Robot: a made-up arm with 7 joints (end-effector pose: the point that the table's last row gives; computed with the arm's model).
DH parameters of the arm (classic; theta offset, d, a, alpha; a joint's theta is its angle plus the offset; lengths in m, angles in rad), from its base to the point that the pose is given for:
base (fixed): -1.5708 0.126 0 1.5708
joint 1: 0 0.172 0.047 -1.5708
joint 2: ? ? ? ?
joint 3: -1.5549 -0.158 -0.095 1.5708
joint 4: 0 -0.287 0.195 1.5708
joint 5: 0 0.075 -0.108 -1.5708
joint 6: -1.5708 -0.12 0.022 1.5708
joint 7: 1.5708 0 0.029 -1.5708
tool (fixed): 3.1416 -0.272 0 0
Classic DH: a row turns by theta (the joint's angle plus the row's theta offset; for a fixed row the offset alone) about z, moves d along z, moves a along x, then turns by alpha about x.
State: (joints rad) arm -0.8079 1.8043 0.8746 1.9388 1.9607 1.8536 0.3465
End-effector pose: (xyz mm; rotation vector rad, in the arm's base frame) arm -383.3 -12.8 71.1 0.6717 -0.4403 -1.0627
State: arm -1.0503 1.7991 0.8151 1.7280 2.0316 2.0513 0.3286
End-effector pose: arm -413.3 0.8 73.7 0.5232 -0.1383 -1.1050
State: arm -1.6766 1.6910 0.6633 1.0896 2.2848 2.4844 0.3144
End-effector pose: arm -448.1 -60.1 202.8 0.0889 0.6277 -0.7136
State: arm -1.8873 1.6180 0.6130 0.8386 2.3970 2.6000 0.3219
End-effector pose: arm -408.3 -125.2 257.8 -0.0592 0.8181 -0.4025
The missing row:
joint 2: 1.5549 0 0.063 0
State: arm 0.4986 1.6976 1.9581 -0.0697 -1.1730 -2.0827 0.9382
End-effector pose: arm -246.1 11.9 -73.2 1.1628 -0.7315 0.2194
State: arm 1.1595 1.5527 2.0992 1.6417 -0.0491 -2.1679 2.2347
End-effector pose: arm -383.4 61.7 193.4 1.2193 -0.2051 -0.7290
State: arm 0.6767 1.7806 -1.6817 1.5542 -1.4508 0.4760 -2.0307
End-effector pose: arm -2.0 -127.1 -225.9 -0.0096 0.3582 2.1069
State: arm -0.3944 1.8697 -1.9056 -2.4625 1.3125 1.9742 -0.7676
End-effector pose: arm 80.7 628.6 -140.3 1.0400 0.2235 0.5950
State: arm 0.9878 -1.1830 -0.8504 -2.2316 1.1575 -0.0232 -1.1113
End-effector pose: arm 130.2 -779.0 615.8 1.5812 -2.0353 -1.7098
